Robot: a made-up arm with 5 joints.
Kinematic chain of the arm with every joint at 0, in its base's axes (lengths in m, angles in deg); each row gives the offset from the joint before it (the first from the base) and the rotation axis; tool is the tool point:
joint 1: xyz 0 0 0.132 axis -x
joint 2: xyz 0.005 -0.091 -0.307 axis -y
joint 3: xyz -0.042 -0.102 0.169 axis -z
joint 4: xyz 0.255 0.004 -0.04 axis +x
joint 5: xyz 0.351 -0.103 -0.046 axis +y
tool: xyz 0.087 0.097 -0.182
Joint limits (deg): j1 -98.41..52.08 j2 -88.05..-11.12 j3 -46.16..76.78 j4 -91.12..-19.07 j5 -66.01..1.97
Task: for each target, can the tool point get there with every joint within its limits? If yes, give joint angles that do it. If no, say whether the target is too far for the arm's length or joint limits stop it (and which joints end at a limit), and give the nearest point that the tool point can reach.
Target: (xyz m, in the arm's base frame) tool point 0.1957 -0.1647 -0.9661
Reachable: yes | joints -41.29 -81.66 50.14 -84.49 -60.67
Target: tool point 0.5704 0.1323 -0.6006
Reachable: yes | joints -32.04 -35.88 -8.45 -59.04 -3.88
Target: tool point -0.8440 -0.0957 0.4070
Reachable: no: joint limits stop it (at a limit: joint 1, joint 2, joint 3, joint 4, joint 5) | nearest point -0.0718 -0.6794 0.7605 | short by 1.031 m
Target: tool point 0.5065 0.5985 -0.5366
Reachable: yes | joints -78.57 -47.31 12.64 -76.37 -17.44
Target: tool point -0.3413 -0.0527 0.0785
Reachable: no: joint limits stop it (at a limit: joint 1, joint 2, joint 3, joint 4, joint 5) | nearest point -0.0656 -0.4773 -0.5553 | short by 0.811 m
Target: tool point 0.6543 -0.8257 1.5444
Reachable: no: too far | nearest point 0.2879 -0.7561 0.7384 | short by 0.888 m
